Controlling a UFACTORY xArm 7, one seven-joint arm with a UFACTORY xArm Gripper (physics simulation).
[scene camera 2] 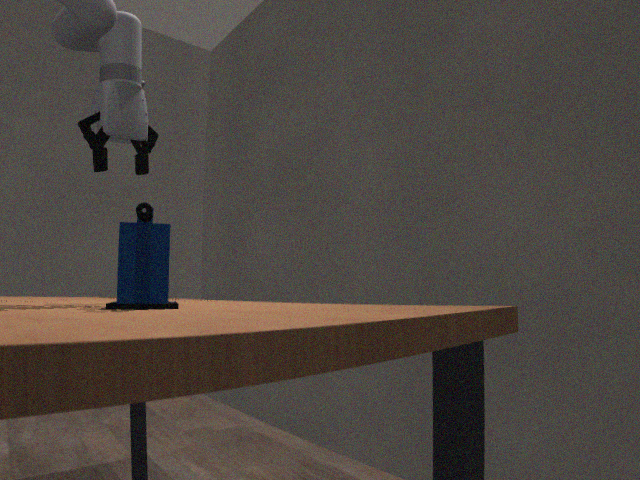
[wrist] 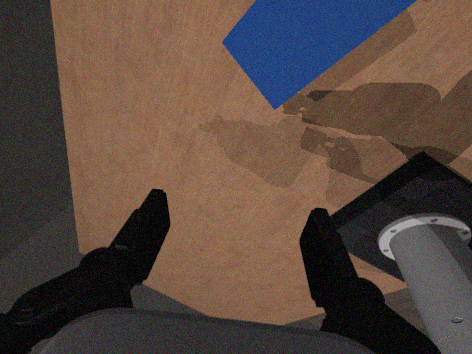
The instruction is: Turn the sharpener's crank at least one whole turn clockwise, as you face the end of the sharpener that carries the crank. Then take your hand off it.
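Frame: origin at the arm's base, x right, y back, z down, level; metres.
Where they show: gripper, fingertip midpoint: (scene camera 2: 122, 173) (wrist: 236, 215); arm's base, origin of the base link: (wrist: 419, 237).
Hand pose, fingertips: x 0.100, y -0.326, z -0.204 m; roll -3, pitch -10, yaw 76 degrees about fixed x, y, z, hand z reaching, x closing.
Note:
Things, the pixels of their top centre, and the offset from my fingertips. "*": a spot on its surface instead. Level surfaces: height alone.
- sharpener, surface spot: (wrist: 310, 45) * dx +0.087, dy +0.002, dz +0.113 m
- small black ring-shaped part, surface spot: (scene camera 2: 138, 212) * dx +0.197, dy +0.053, dz +0.108 m
- wooden table, its level: dz +0.241 m
The sharpener (scene camera 2: 143, 263) (wrist: 310, 45) has a tall blue body, upright on a thin black base. A small black ring-shaped part (scene camera 2: 138, 212) stands on its top in the scene view. In the wrist view part of the blue body shows at the top edge, cut off by the frame. I cannot make out the crank in either view. My gripper (scene camera 2: 120, 172) (wrist: 236, 215) is open and empty, pointing down. In the scene view it hangs above the sharpener's top and slightly left of it, clear of it. Their distance in depth is hard to tell.
The sharpener stands on a wooden table (scene camera 2: 310, 322) (wrist: 115, 90), whose right corner shows in the scene view. In the wrist view, a dark plate (wrist: 367, 220) with the arm's round grey base (wrist: 425, 260) is at the lower right. Arm shadows lie across the table.

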